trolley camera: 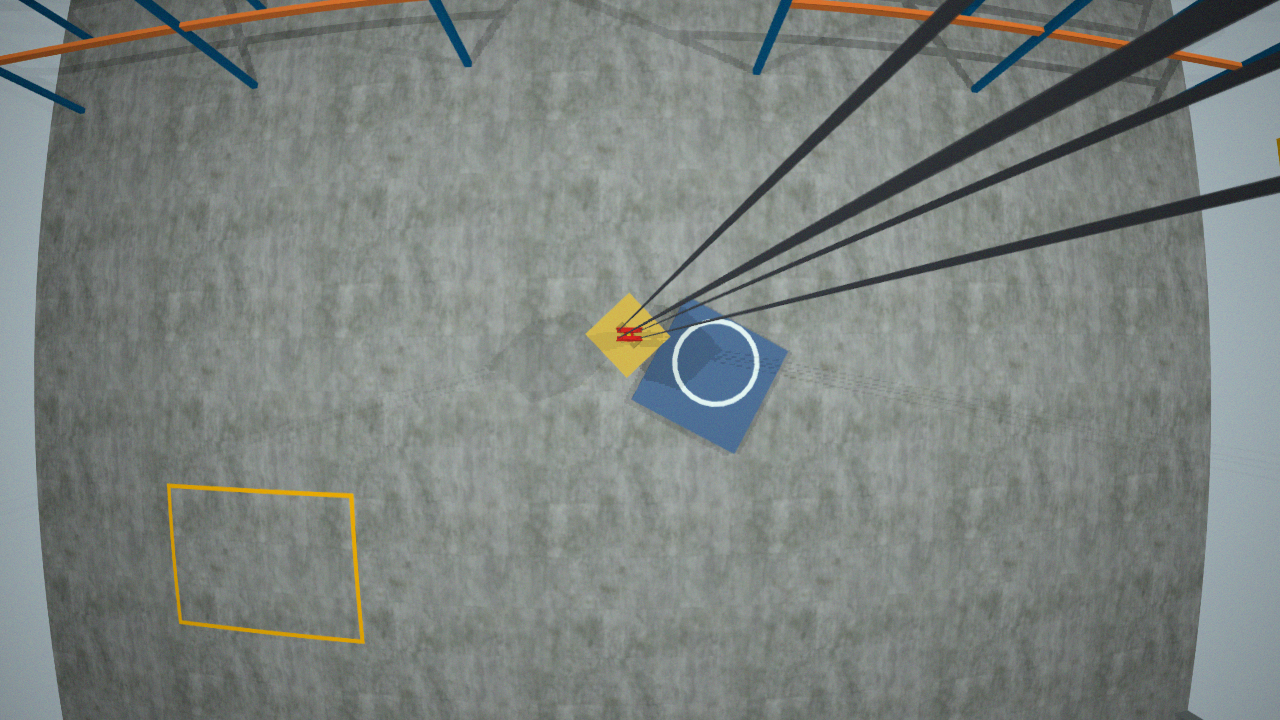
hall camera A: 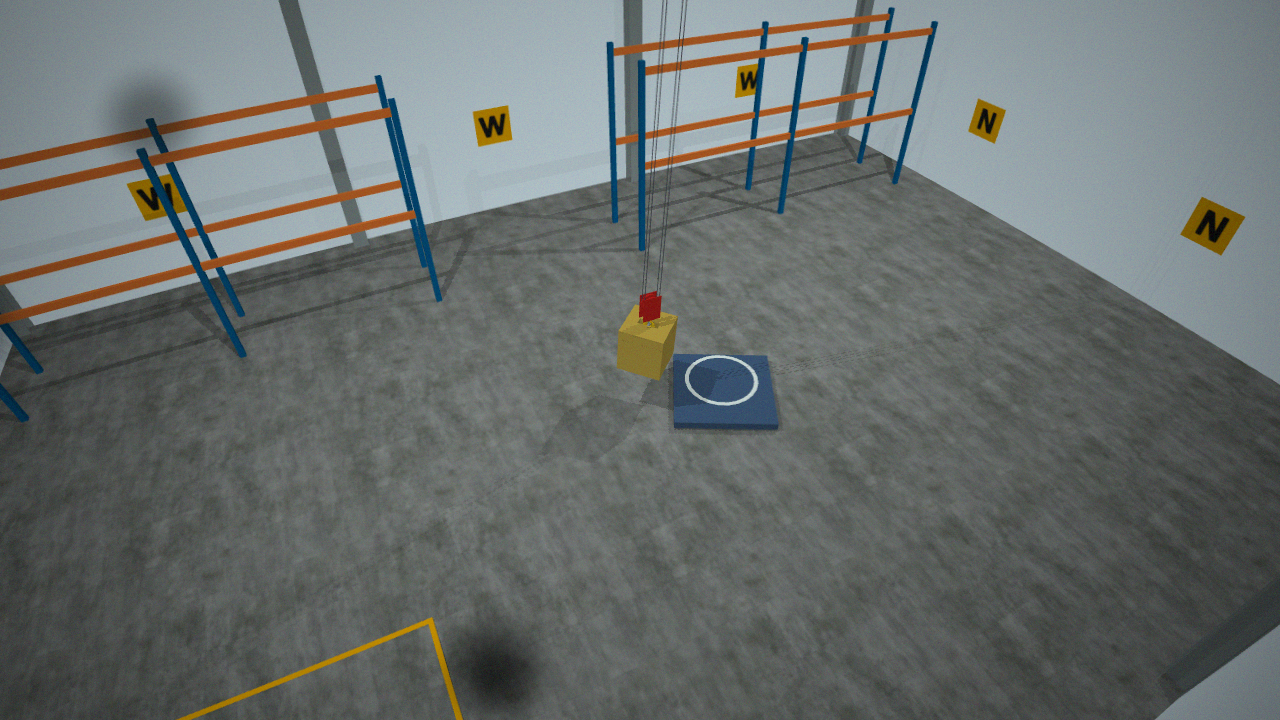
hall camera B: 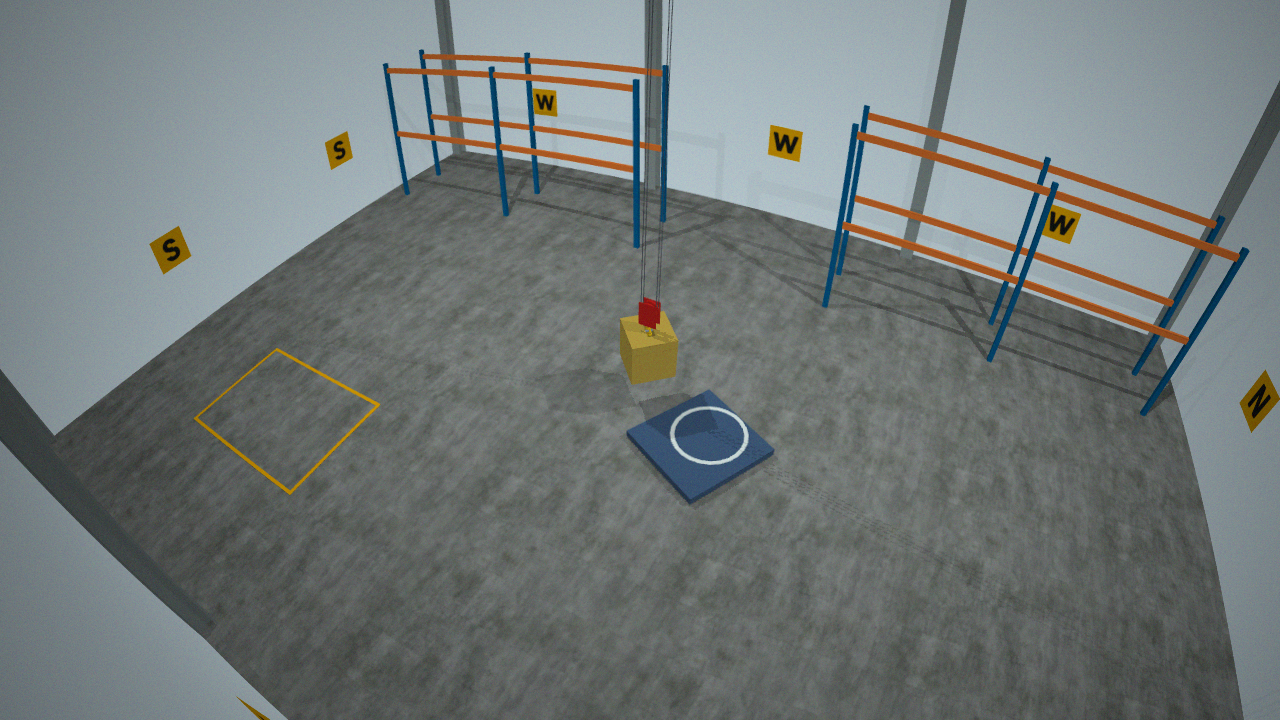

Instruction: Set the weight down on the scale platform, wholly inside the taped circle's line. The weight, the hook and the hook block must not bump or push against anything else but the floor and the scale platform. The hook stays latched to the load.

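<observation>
The yellow weight [hall camera A: 646,355] [hall camera B: 653,360] [trolley camera: 628,360] hangs upright above the floor on the hook [hall camera A: 651,323] [hall camera B: 650,332] [trolley camera: 629,334], below the red hook block [hall camera A: 650,307] [hall camera B: 649,313]. The hook is shut on the weight; its latch is too small to make out. The blue scale platform [hall camera A: 726,416] [hall camera B: 691,481] [trolley camera: 707,424] lies on the floor with the white taped circle [hall camera A: 721,403] [hall camera B: 709,462] [trolley camera: 716,404] on it. In the trolley view the weight is left of the circle and overlaps the platform's left edge. A shadow crosses the circle's left part.
Two blue and orange racks stand along the W wall, one [hall camera A: 203,277] [hall camera B: 636,161] and another [hall camera A: 641,161] [hall camera B: 1024,268], well away from the weight. A yellow outline [hall camera A: 308,668] [hall camera B: 334,448] [trolley camera: 357,568] is marked on the floor.
</observation>
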